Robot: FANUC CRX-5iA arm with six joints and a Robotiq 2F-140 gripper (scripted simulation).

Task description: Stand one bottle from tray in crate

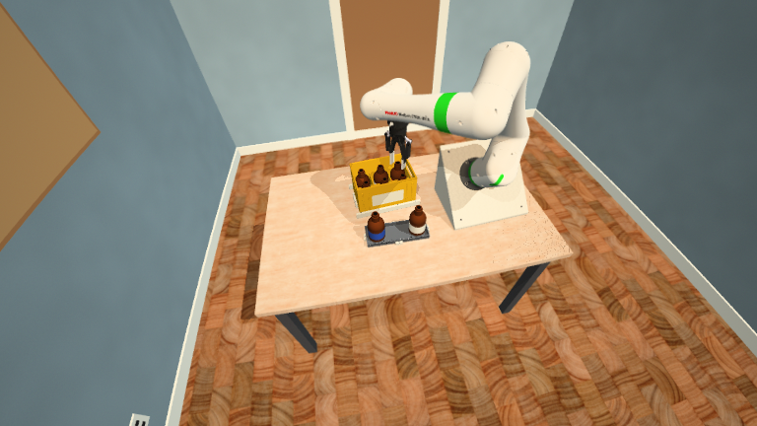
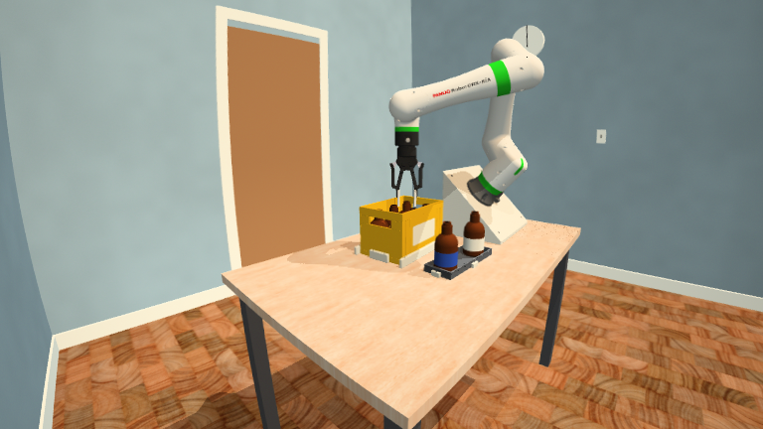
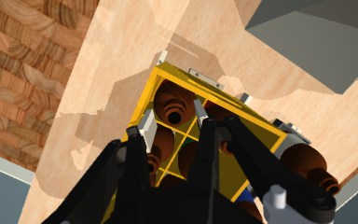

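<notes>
My gripper is now 8 cm short of the yellow crate, 6 cm to the right of it and 9 cm above it. Also, from my hand: dark tray 3 cm ahead, 29 cm to the left, 16 cm below; then blue-labelled bottle 12 cm ahead, 30 cm to the left, 9 cm below.
</notes>
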